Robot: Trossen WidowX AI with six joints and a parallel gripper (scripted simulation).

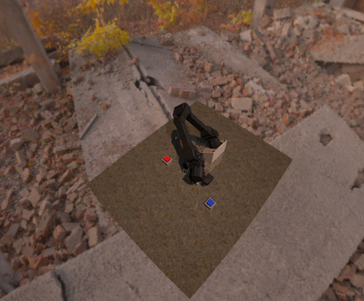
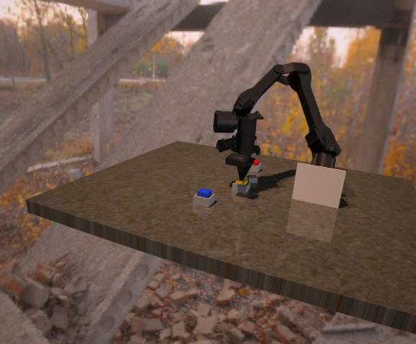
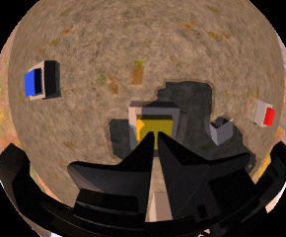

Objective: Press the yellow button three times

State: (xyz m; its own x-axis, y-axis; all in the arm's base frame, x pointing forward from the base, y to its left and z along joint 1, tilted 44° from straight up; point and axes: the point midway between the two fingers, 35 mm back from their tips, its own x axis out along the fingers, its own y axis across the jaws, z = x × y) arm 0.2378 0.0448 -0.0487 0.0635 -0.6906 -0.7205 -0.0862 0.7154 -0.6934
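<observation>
The yellow button is 10 mm below my gripper tip. Also, from my gripper tip: small grey block (100 mm to the right, 30 mm below); then red button (230 mm to the right, 40 mm ahead); then blue button (160 mm to the left, 50 mm ahead).
</observation>
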